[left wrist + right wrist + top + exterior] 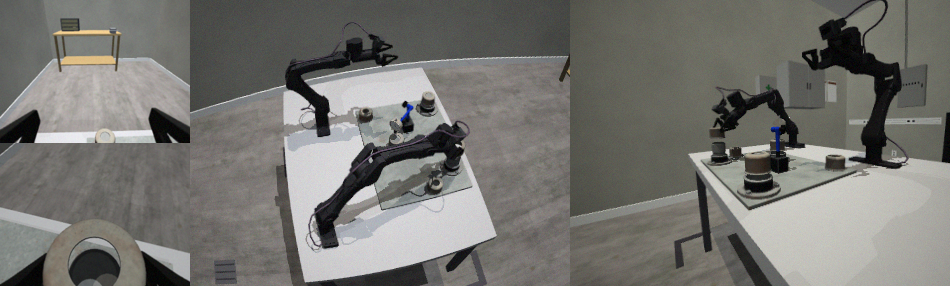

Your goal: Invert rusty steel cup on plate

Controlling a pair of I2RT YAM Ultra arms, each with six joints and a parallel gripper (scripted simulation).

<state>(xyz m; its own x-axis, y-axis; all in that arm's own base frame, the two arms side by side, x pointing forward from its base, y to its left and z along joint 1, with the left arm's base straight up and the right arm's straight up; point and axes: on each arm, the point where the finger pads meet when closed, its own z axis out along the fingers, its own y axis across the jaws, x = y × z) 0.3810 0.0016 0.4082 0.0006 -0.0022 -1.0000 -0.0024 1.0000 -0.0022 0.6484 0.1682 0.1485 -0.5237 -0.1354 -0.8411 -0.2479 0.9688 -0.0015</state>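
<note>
My right hand is 18 cm past the grey-green plate, 16 cm above it and 14 cm to the right of it.
</note>
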